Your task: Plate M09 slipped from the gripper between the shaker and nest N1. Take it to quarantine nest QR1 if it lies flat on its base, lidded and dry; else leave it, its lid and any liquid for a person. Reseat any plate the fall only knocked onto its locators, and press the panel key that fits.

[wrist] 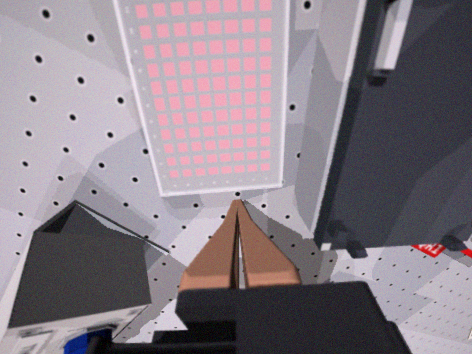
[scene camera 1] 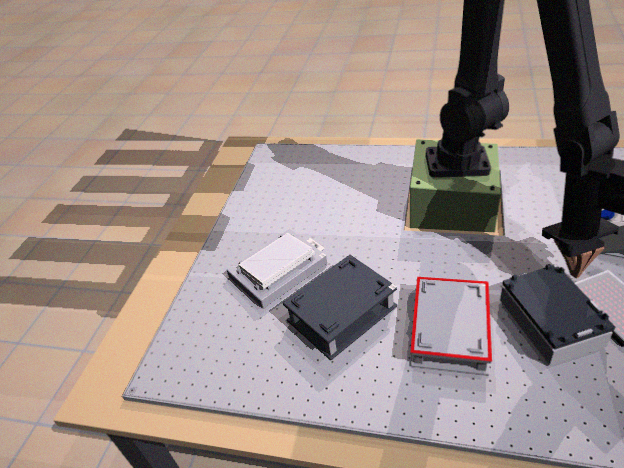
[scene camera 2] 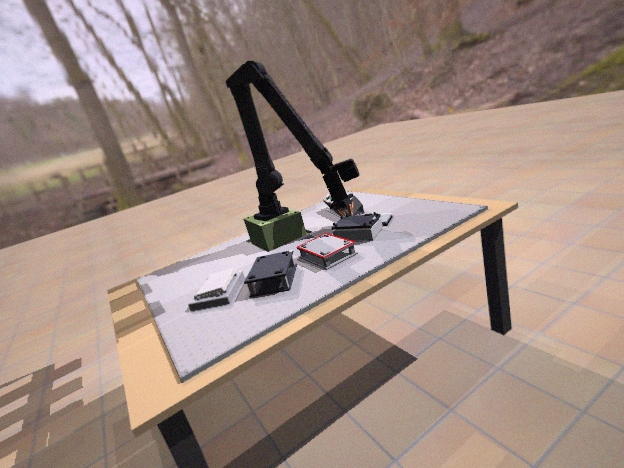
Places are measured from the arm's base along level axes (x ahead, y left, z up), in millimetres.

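Pixels of known places: gripper, fingertip midpoint: [wrist: 237,205] [scene camera 1: 574,276]; arm's base at its link origin: [scene camera 1: 456,163] [scene camera 2: 271,215].
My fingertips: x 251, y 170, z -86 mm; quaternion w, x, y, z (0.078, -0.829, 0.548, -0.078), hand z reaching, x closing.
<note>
For each thing: its middle in the pictures, then the offset to it from my fingertips. "spot": a spot on its surface instead.
- plate with a pink well grid, body centre: [wrist: 211,92] [scene camera 1: 615,304] dx +71, dy +41, dz +4 mm
- dark-topped device at a spot on its surface: [wrist: 410,130] [scene camera 1: 567,297] spot: dx +86, dy -47, dz +47 mm
- red-bordered nest at the middle of its body: [scene camera 1: 450,321] [scene camera 2: 326,249] dx +102, dy -231, dz +15 mm
- panel box at the middle of its body: [wrist: 46,336] [scene camera 2: 341,202] dx -157, dy +122, dz +34 mm
- blue key at the middle of its body: [wrist: 89,339] [scene camera 1: 606,215] dx -95, dy +74, dz +56 mm
- dark raised nest at the middle of its body: [scene camera 1: 340,303] [scene camera 2: 272,271] dx +56, dy -416, dz +21 mm
- white-topped plate at the middle of its body: [scene camera 1: 276,259] [scene camera 2: 216,282] dx -59, dy -542, dz +27 mm
A plate with a pink well grid [wrist: 215,95] [scene camera 1: 607,288] lies beside the dark-topped device; it looks flat, with a clear, pale rim. Its far end is cut off in the wrist view. I cannot tell whether a lid covers it; no pooled liquid shows around its visible edges. My gripper [wrist: 237,205] [scene camera 1: 578,274] [scene camera 2: 347,215] is shut and empty, its tips just off the plate's near short edge. The dark-topped device [scene camera 1: 559,307] [scene camera 2: 356,224] [wrist: 410,130] has a pale base. The red-bordered nest [scene camera 1: 451,317] [scene camera 2: 326,245] holds no plate.
A panel box [wrist: 85,275] with a blue key [wrist: 80,342] stands lower left in the wrist view. A dark raised nest [scene camera 1: 340,302] [scene camera 2: 269,265] stands left of the red-bordered one. Further left, a white-topped plate [scene camera 1: 277,257] [scene camera 2: 217,284] sits on a low base. The green arm base [scene camera 1: 453,209] stands behind.
</note>
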